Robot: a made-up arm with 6 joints.
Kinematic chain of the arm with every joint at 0, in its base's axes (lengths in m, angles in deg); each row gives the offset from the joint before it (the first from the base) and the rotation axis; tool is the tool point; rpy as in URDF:
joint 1: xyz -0.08 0 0.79 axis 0.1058 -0.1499 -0.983
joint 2: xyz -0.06 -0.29 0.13 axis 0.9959 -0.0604 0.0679
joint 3: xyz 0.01 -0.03 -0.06 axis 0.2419 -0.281 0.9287
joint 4: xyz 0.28 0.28 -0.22 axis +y
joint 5: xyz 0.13 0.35 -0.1 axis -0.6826 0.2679 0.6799
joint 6: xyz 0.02 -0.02 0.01 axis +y
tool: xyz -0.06 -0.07 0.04 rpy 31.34 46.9 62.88
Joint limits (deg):
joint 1: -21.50..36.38
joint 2: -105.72..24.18
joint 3: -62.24..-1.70
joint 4: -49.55..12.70
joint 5: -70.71..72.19
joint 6: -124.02..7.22
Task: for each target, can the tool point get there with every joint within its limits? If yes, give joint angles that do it. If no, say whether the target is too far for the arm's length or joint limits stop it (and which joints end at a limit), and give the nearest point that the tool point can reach.
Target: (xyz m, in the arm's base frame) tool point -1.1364 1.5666 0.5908
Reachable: no: too far | nearest point -0.0028 0.5249 0.7018 | short by 1.543 m
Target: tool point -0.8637 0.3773 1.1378
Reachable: no: joint limits stop it (at a limit: joint 1, joint 2, joint 3, joint 4, joint 5) | nearest point -0.0141 0.4684 0.7414 | short by 0.942 m
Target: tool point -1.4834 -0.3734 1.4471
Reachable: no: too far | nearest point -0.4516 -0.9985 1.1479 | short by 1.243 m
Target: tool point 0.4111 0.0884 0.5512
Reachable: yes | joints -4.50 11.06 -26.95 -9.13 33.50 -39.18
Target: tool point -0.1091 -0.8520 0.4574
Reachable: yes | joints 30.84 -93.49 -9.32 -40.16 -27.54 -56.04
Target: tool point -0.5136 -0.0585 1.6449
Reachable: no: joint limits stop it (at a limit: joint 1, joint 2, joint 3) | nearest point -0.2499 -0.9275 1.1947 | short by 1.014 m
